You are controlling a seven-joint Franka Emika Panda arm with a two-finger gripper.
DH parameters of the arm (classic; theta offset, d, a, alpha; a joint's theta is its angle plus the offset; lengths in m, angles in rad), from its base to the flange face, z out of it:
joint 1: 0 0.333 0 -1.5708
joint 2: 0 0 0 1.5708
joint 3: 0 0.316 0.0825 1.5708
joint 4: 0 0 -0.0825 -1.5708
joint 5: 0 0.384 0 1.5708
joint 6: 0 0 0.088 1.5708
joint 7: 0 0.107 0 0
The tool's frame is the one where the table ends.
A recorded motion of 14 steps. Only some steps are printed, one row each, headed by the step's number.
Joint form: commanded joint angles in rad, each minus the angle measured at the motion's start. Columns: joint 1, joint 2, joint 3, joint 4, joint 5, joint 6, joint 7.
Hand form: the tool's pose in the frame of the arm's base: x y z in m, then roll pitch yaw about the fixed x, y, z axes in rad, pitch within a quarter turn. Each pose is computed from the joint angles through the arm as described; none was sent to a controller.
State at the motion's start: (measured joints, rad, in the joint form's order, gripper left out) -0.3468 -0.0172 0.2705 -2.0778 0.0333 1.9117 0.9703
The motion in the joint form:
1: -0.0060 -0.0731 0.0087 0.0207 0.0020 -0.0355 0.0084
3: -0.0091 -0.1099 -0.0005 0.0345 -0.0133 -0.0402 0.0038
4: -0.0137 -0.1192 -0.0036 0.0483 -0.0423 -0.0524 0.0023
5: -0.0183 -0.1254 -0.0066 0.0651 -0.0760 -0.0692 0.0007
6: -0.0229 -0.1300 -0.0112 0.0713 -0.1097 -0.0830 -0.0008
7: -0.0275 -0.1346 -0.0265 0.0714 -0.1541 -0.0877 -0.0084
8: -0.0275 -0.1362 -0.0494 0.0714 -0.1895 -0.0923 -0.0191
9: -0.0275 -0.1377 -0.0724 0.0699 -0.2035 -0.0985 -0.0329
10: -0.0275 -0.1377 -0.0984 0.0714 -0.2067 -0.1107 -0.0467
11: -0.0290 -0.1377 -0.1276 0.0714 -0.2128 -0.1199 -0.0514
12: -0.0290 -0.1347 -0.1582 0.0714 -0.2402 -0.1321 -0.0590
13: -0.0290 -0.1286 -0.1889 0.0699 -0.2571 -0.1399 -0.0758
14: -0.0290 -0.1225 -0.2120 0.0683 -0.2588 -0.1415 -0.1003
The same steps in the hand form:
1: 0.5172 -0.0327 0.4668 3.0678 0.0588 -1.0689
3: 0.5135 -0.0384 0.4912 3.0925 0.0151 -1.0697
4: 0.5124 -0.0440 0.5015 3.0846 -0.0149 -1.0661
5: 0.5115 -0.0500 0.5113 3.0703 -0.0455 -1.0616
6: 0.5093 -0.0571 0.5157 3.0483 -0.0703 -1.0591
7: 0.5063 -0.0708 0.5184 3.0229 -0.1030 -1.0570
8: 0.5032 -0.0856 0.5197 3.0005 -0.1247 -1.0573
9: 0.4995 -0.0986 0.5198 2.9877 -0.1274 -1.0622
10: 0.4953 -0.1124 0.5199 2.9787 -0.1188 -1.0746
11: 0.4903 -0.1286 0.5196 2.9705 -0.1140 -1.0995
12: 0.4845 -0.1465 0.5178 2.9442 -0.1197 -1.1141
13: 0.4791 -0.1636 0.5139 2.9234 -0.1150 -1.1226
14: 0.4755 -0.1755 0.5101 2.9155 -0.1019 -1.1207

